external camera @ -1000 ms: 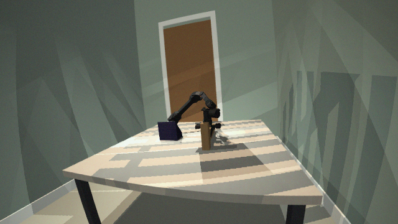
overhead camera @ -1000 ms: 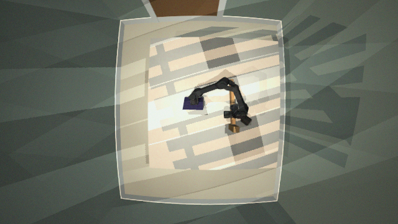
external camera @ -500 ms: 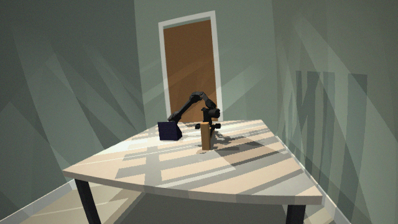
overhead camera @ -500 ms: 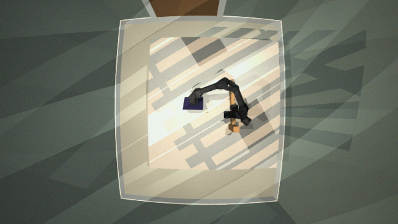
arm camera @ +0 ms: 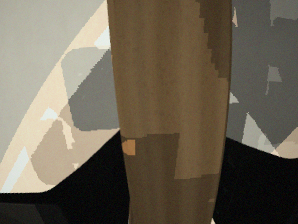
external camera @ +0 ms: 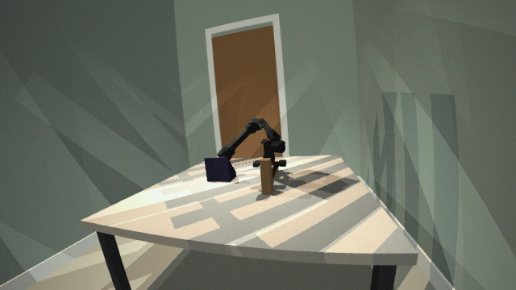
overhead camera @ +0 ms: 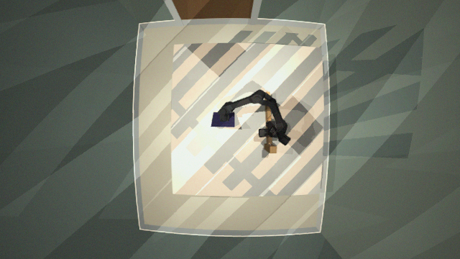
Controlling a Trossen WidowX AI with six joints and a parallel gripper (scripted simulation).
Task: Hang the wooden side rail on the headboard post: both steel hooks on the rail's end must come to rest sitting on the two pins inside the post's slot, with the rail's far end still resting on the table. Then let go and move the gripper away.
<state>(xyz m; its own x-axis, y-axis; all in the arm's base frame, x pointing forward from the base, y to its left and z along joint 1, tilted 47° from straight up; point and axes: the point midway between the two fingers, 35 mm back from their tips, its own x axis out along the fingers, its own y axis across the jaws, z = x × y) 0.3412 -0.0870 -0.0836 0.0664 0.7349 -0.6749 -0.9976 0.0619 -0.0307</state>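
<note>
Now: gripper tip 120 mm to the left of the headboard post and 40 mm below it.
</note>
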